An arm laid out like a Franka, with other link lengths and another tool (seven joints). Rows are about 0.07 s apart.
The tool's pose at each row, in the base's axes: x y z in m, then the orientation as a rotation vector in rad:
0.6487 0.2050 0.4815 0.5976 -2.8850 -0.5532
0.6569 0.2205 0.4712 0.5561 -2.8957 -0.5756
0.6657 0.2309 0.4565 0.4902 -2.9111 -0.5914
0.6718 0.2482 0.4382 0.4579 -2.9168 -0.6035
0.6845 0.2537 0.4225 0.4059 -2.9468 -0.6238
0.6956 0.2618 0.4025 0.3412 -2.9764 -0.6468
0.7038 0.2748 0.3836 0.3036 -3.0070 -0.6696
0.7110 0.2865 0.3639 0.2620 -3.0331 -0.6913
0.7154 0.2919 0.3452 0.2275 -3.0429 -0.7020
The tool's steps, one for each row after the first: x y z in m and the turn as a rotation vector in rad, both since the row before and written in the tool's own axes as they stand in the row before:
-0.0145 0.0064 0.0128 -0.0137 -0.0145 0.0257
-0.0130 0.0003 0.0153 -0.0100 -0.0169 0.0420
-0.0127 0.0060 0.0218 -0.0080 -0.0084 0.0202
-0.0148 -0.0050 0.0140 -0.0074 -0.0340 0.0302
-0.0138 -0.0037 0.0196 -0.0094 -0.0356 0.0376
-0.0115 0.0020 0.0214 -0.0077 -0.0366 0.0189
-0.0094 0.0007 0.0221 -0.0080 -0.0327 0.0216
-0.0049 -0.0040 0.0189 -0.0047 -0.0144 0.0198

